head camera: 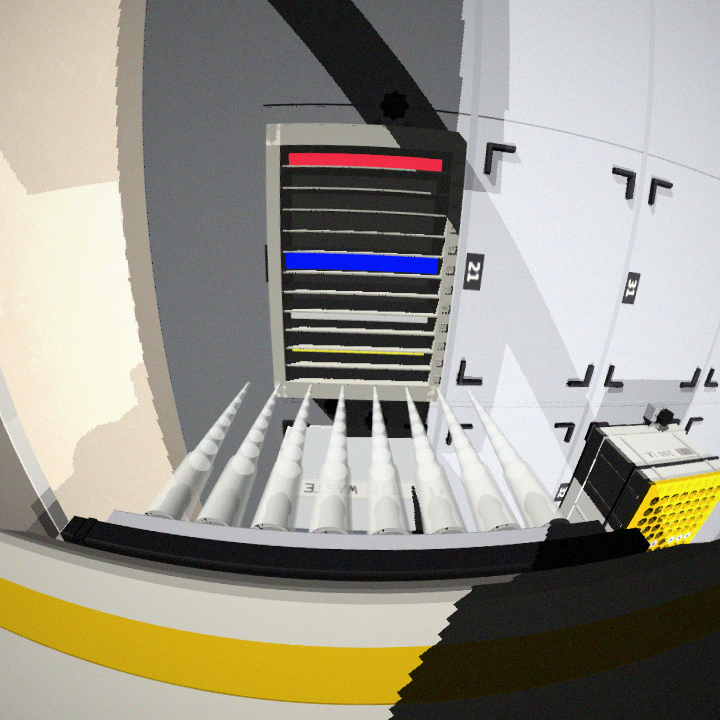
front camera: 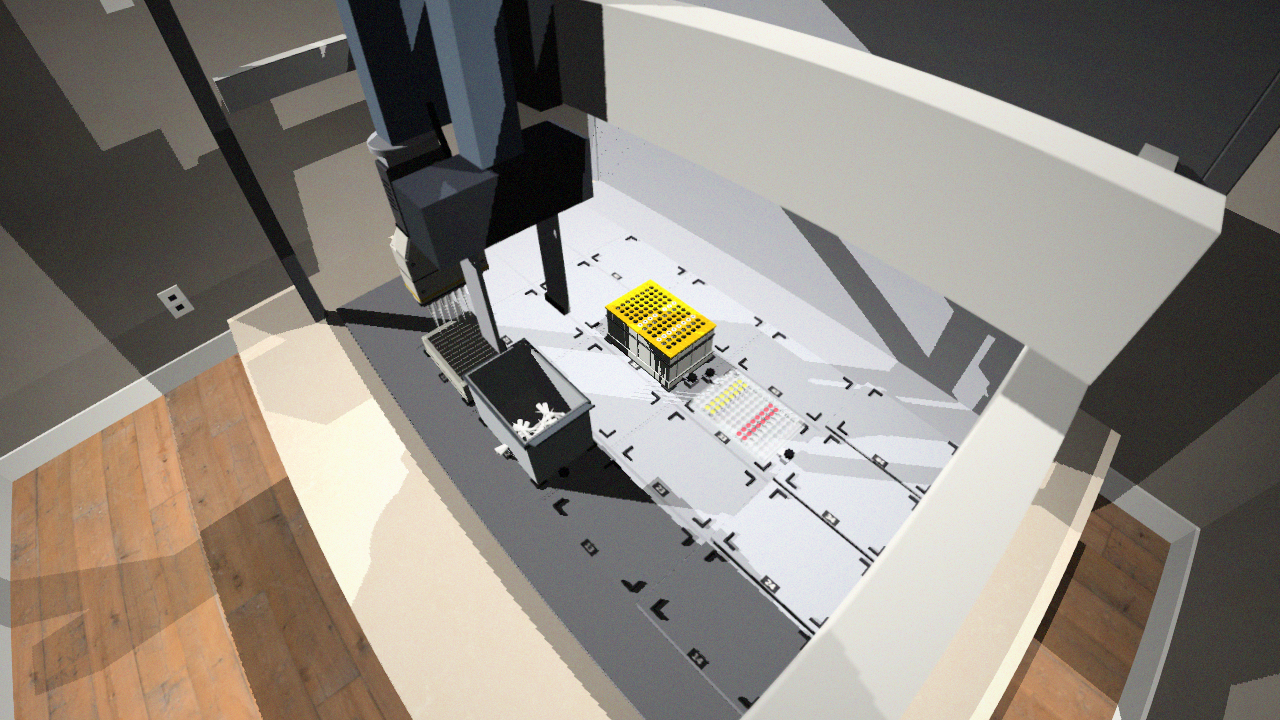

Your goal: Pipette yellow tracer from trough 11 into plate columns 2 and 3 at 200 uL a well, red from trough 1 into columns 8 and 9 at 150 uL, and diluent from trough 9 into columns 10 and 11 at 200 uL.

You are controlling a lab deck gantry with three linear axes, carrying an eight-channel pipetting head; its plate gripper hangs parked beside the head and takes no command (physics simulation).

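The pipetting head [front camera: 427, 268] [head camera: 335, 558] carries a row of white tips [front camera: 450, 306] [head camera: 341, 470]. The tips hang above the trough rack [front camera: 447, 371] [head camera: 273, 235]; in the head view their ends appear near its lower rim. Inside the rack show a red strip [head camera: 365, 161], a blue strip [head camera: 361, 262], a pale strip [head camera: 359, 316] and a thin yellow strip [head camera: 357, 351]. The clear plate [front camera: 726, 413] has two columns of yellow wells [front camera: 726, 396] and two of red wells [front camera: 757, 421]. Any diluent cannot be made out. The parked plate gripper [front camera: 526, 327] hangs open, paddles apart, holding nothing.
The grey tip waste bin [front camera: 559, 440] [head camera: 359, 450] stands beside the trough rack, with used tips [front camera: 537, 420] inside. The yellow-topped tip rack [front camera: 660, 317] [head camera: 681, 503] stands between the trough rack and the plate's side of the deck. A pale gantry beam [front camera: 850, 134] crosses above the deck.
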